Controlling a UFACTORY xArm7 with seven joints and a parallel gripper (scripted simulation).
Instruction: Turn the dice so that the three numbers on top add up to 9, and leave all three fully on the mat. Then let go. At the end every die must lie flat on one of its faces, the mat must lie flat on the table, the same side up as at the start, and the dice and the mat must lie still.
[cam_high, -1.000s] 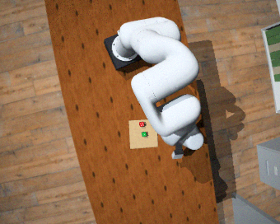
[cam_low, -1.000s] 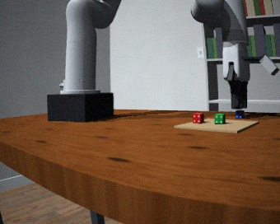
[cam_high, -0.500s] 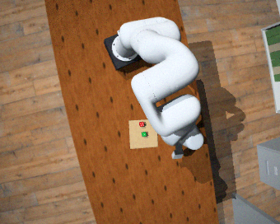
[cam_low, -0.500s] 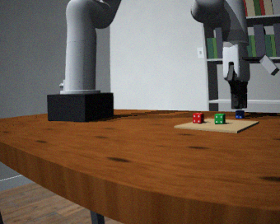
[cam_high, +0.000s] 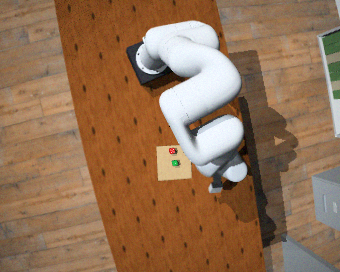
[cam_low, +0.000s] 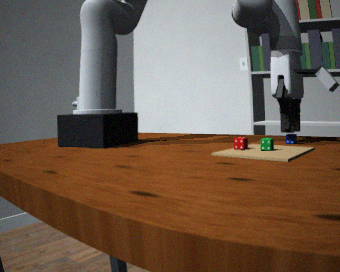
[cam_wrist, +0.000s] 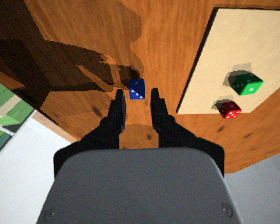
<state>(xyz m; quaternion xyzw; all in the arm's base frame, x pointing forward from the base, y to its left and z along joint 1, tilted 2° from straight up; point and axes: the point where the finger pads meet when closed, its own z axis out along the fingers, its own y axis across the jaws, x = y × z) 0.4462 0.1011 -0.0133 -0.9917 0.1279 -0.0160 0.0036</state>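
Right now the blue die is 40 mm below my hand. Round my hand: red die: 130 mm to the right, 80 mm behind, 30 mm below; tan mat: 140 mm to the right, 40 mm below, 30 mm behind; green die: 140 mm to the right, 30 mm below, 30 mm behind.
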